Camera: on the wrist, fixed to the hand. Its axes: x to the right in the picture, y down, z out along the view.
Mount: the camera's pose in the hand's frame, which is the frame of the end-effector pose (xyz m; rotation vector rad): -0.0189 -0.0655 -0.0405 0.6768 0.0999 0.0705
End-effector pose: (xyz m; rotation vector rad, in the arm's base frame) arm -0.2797 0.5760 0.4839 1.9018 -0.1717 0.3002
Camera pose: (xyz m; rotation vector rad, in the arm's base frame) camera -0.2855 0.6360 0.4324 2.5443 -0.0718 0.5506
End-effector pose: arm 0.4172 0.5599 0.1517 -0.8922 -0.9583 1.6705
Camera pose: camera 0.4830 0.5632 0.1959 -0.5405 -0.2494 1.8176
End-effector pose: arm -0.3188 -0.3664 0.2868 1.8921 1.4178 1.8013
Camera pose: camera -0.3825 -0.3637 0.2396 -1.7342 -1.7852 -1.2603
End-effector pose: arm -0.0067 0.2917 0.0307 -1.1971 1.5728 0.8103
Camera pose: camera 0.0448 0.2417 0.0643 -0.6948 1.7772 0.2144
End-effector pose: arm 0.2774 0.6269 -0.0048 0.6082 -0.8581 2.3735
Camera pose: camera 0.3230 0.6910 -0.0150 0.7060 -0.0062 2.7222
